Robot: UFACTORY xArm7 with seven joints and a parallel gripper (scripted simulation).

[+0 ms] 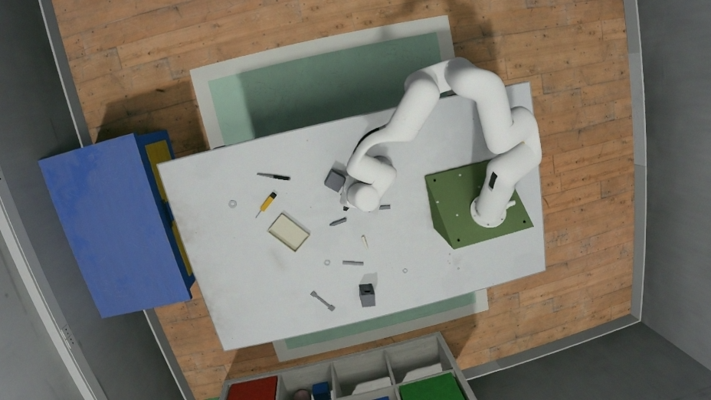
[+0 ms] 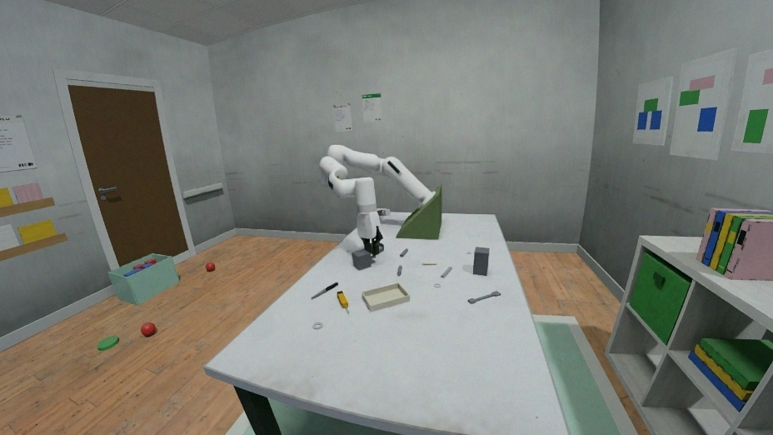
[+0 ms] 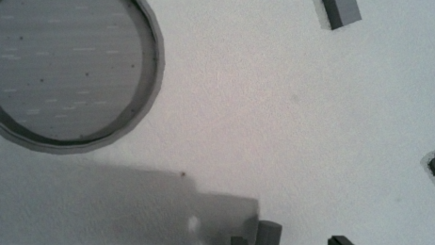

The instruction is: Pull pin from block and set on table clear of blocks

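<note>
The light grey pin is 10 mm ahead of my hand, 10 mm to the right of it and 30 mm below it. Also, from my hand: cream peg 240 mm to the left, 60 mm below; then grey bar 100 mm behind, 120 mm to the left, 60 mm below; then round dish 130 mm behind, 20 mm to the right, 50 mm below.
</note>
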